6 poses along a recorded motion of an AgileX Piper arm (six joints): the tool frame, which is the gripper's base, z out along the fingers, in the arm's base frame.
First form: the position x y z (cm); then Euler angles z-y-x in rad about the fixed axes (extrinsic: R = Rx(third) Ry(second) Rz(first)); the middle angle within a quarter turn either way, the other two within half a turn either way.
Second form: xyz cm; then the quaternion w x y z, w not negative. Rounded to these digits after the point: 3 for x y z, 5 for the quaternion.
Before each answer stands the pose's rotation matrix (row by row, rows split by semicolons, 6 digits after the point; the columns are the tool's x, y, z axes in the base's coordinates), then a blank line. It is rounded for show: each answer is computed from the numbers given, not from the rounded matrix.
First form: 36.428, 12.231, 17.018, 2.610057, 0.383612, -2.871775
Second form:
-0.799376 -0.470019 0.374272; -0.402519 0.881407 0.247182; -0.446067 0.046940 -0.893768

36.428, 12.231, 17.018, 0.21695, -0.23075, 0.94532, 0.07778
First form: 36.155, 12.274, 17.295, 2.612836, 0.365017, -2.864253
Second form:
-0.806550 -0.471225 0.356965; -0.400794 0.879745 0.255759; -0.434559 0.063213 -0.898422

36.155, 12.274, 17.295, 0.20903, -0.23029, 0.94667, 0.08424
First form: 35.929, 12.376, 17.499, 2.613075, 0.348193, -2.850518
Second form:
-0.811734 -0.473994 0.341200; -0.398485 0.876607 0.269760; -0.426963 0.083011 -0.900451

35.929, 12.376, 17.499, 0.20274, -0.23028, 0.94721, 0.09311
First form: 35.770, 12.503, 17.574, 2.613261, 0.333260, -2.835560
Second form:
-0.816132 -0.476358 0.327125; -0.395554 0.873202 0.284702; -0.421267 0.102959 -0.901074

35.770, 12.503, 17.574, 0.19748, -0.23008, 0.94742, 0.10229
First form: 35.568, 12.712, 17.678, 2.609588, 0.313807, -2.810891
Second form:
-0.819707 -0.482490 0.308682; -0.393397 0.865939 0.308850; -0.416317 0.131732 -0.899626

35.568, 12.712, 17.678, 0.19145, -0.23129, 0.94674, 0.11634
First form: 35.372, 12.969, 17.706, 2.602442, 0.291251, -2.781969
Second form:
-0.822005 -0.491785 0.287151; -0.393845 0.855131 0.337101; -0.411333 0.164006 -0.896609

35.372, 12.969, 17.706, 0.18474, -0.23424, 0.94522, 0.13254
